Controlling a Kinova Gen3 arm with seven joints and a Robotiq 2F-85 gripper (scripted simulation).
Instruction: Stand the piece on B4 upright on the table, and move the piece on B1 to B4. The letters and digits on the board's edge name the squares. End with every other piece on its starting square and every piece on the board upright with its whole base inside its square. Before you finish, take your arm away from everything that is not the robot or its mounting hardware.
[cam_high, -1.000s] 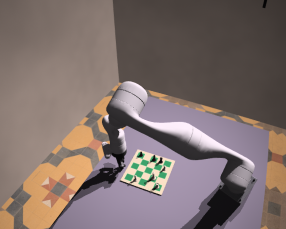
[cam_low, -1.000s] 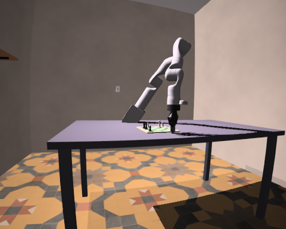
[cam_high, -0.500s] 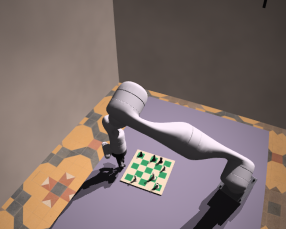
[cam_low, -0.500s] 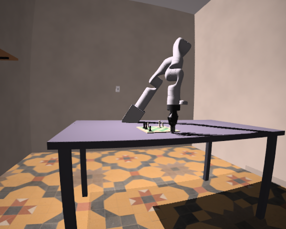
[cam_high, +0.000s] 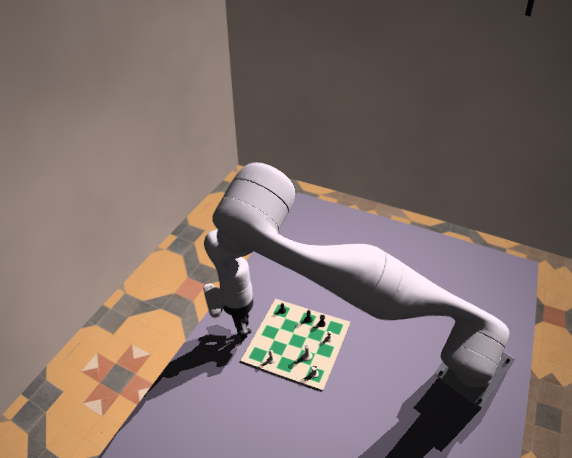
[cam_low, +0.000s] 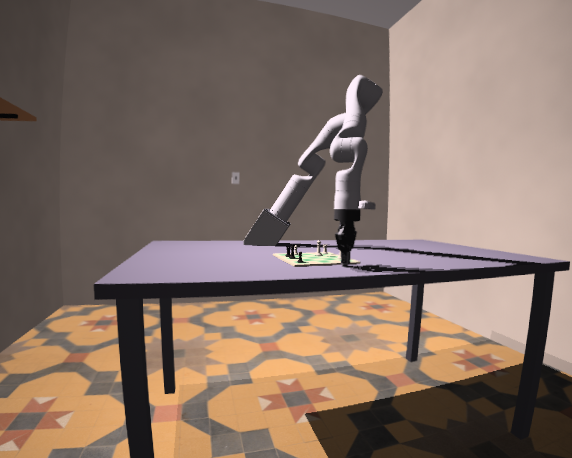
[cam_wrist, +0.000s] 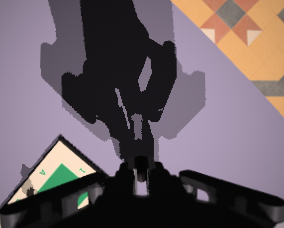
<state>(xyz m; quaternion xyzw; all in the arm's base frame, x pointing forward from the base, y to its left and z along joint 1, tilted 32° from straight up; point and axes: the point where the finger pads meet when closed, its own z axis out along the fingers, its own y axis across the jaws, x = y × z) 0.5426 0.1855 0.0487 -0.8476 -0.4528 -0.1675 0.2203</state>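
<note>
My gripper is now 110 mm past the white piece and 10 mm to the right of it. From my hand the other things lie so: chessboard (120 mm behind, 70 mm to the right, 20 mm below).
</note>
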